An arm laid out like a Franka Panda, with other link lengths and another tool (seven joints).
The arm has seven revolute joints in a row. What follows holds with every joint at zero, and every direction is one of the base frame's. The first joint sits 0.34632 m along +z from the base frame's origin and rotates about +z. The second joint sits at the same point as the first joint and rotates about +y. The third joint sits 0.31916 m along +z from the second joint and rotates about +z. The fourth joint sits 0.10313 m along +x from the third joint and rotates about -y. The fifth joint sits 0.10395 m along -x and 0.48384 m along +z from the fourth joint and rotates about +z. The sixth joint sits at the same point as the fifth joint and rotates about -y. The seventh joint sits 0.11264 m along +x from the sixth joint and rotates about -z. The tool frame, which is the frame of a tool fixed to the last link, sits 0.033 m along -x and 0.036 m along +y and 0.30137 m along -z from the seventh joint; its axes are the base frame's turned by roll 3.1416, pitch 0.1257 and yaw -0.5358 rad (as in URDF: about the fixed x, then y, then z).
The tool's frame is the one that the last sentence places.
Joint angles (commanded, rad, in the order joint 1, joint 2, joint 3, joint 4, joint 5, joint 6, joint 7), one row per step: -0.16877, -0.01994, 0.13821, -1.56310, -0.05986, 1.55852, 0.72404; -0.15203, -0.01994, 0.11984, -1.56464, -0.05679, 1.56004, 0.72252; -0.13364, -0.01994, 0.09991, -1.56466, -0.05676, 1.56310, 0.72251; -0.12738, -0.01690, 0.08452, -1.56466, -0.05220, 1.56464, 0.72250; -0.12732, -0.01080, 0.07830, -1.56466, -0.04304, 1.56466, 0.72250; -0.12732, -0.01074, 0.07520, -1.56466, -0.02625, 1.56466, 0.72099; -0.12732, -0.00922, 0.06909, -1.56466, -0.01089, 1.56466, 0.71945; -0.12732, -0.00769, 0.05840, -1.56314, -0.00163, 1.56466, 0.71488; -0.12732, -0.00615, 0.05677, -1.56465, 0.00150, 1.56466, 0.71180; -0.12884, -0.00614, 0.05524, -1.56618, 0.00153, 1.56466, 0.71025; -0.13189, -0.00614, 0.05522, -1.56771, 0.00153, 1.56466, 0.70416; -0.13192, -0.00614, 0.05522, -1.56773, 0.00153, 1.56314, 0.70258; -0.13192, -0.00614, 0.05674, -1.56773, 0.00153, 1.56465, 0.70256
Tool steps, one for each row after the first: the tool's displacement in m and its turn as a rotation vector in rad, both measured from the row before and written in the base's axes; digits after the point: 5 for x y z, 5 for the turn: 0.00013, -0.00024, -0.00061, 0.00341, -0.00004, 0.00006; 0.00092, -0.00112, 0.00039, 0.00032, -0.00309, -0.00135; 0.00097, -0.00507, -0.00174, 0.00517, 0.00127, -0.00892; 0.00094, -0.00163, -0.00389, 0.01001, 0.00560, -0.00598; 0.00019, 0.00293, 0.00060, 0.01679, -0.00074, -0.00131; 0.00040, 0.00035, -0.00039, 0.01557, 0.00068, -0.00432; 0.00046, -0.00472, 0.00029, 0.00939, -0.00057, -0.00598; -0.00017, -0.00020, -0.00181, 0.00341, 0.00282, 0.00149; -0.00037, -0.00210, -0.00092, 0.00014, 0.00153, -0.00150; -0.00060, -0.00211, -0.00091, 0.00009, 0.00152, 0.00302; -0.00054, 0.00002, -0.00018, 0.00011, 0.00153, 0.00155; 0.00046, 0.00103, 0.00017, -0.00012, -0.00150, 0.00154
